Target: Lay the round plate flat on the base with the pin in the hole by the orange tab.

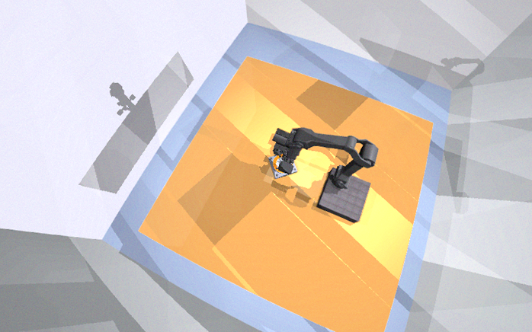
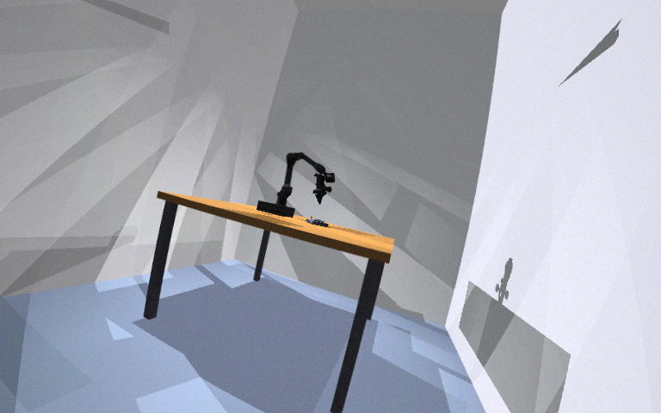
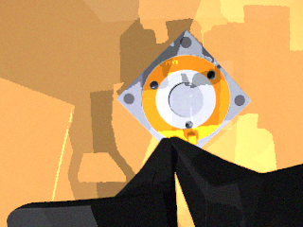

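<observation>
Now: gripper tip 20 mm short of the grey square base, 20 mm to the left of it and 120 mm above it.
</observation>
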